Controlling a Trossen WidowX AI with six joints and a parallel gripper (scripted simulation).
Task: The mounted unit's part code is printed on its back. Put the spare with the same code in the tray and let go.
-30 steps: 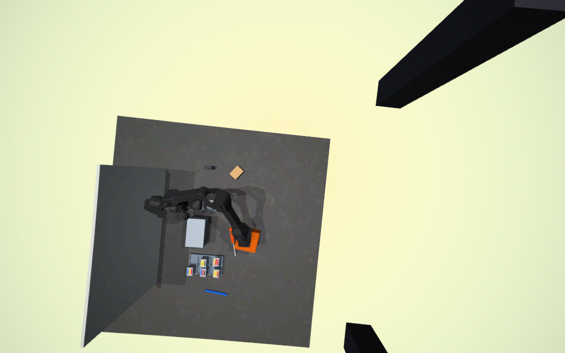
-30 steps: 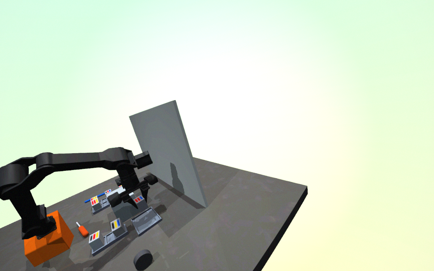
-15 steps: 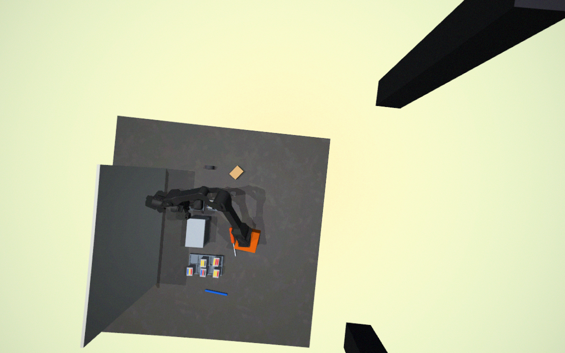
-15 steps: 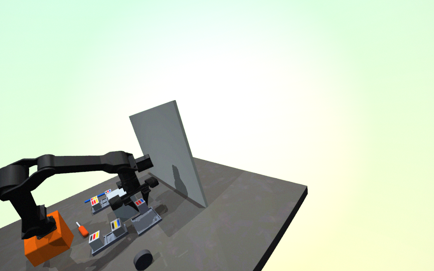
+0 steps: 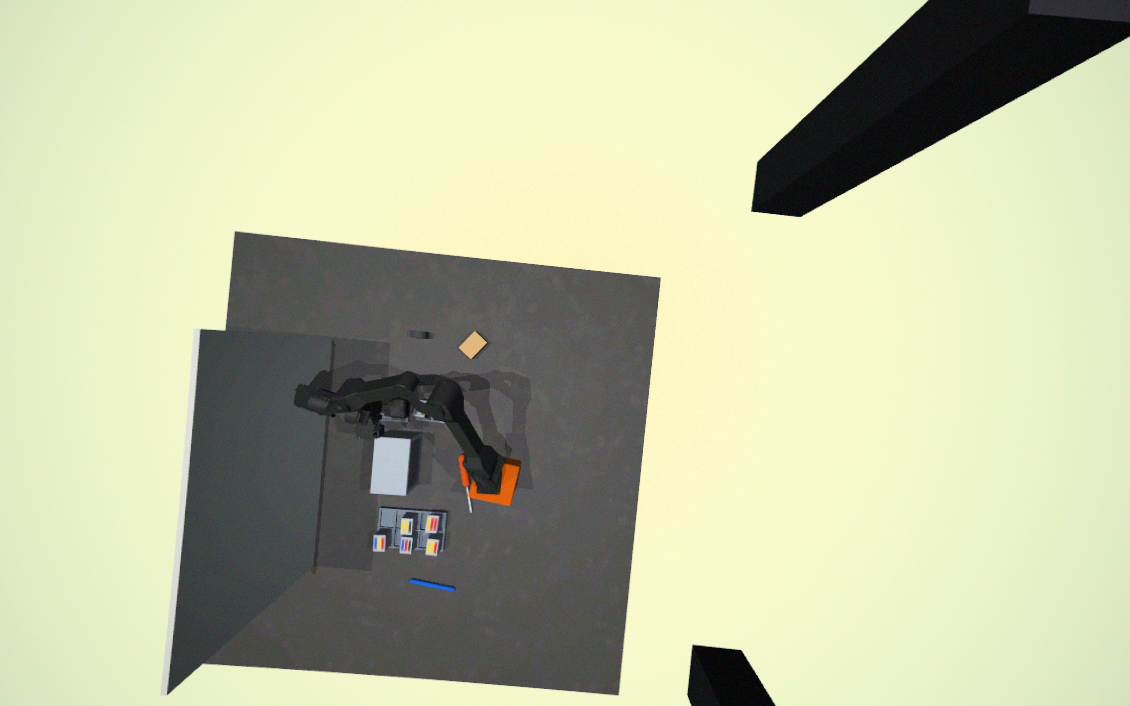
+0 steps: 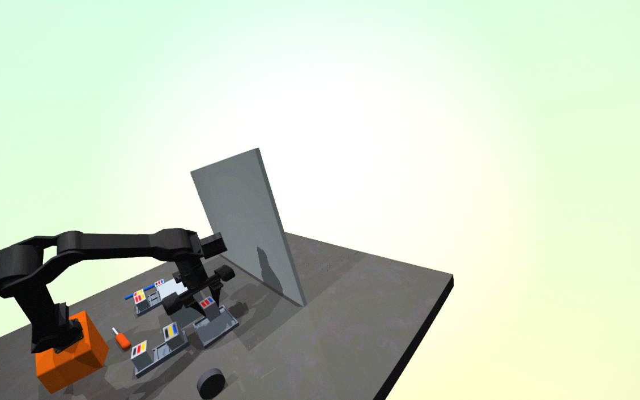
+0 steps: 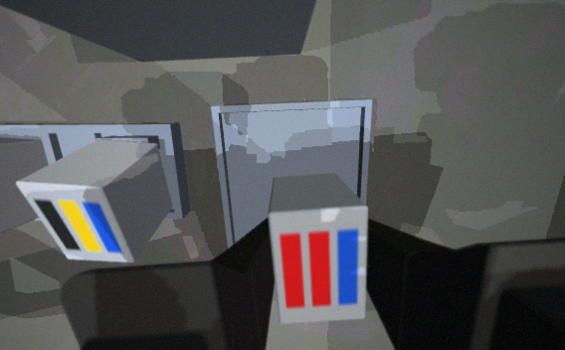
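The shallow grey tray is 1 cm behind my gripper tip and 4 cm below it. Also, from my gripper tip: mounted unit 5 cm behind, 18 cm to the left, 1 cm above; grey spare 2 cm above; black puck 7 cm behind, 21 cm to the right, 2 cm below.
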